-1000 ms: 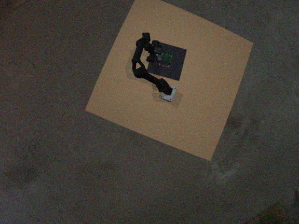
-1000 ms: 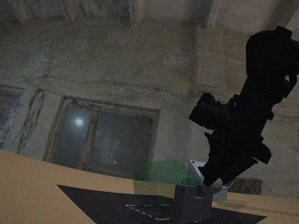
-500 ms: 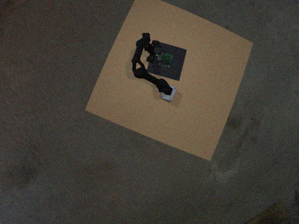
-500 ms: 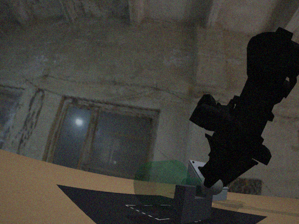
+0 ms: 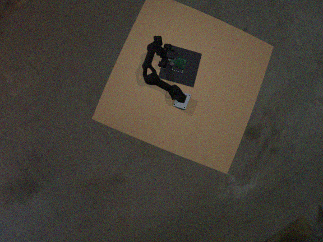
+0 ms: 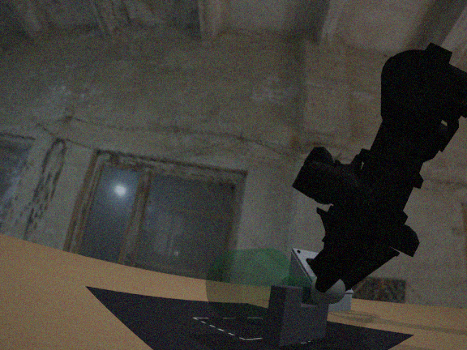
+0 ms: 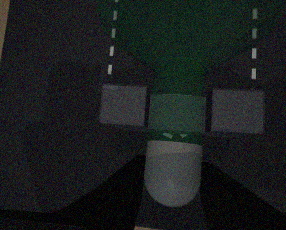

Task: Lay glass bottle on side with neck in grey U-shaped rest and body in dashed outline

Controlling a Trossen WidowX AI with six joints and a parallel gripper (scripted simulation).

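My gripper tip is 5 cm to the left of the green glass bottle. Round my gripper tip: dark mat: 11 cm to the right, 6 cm below, 1 cm ahead.
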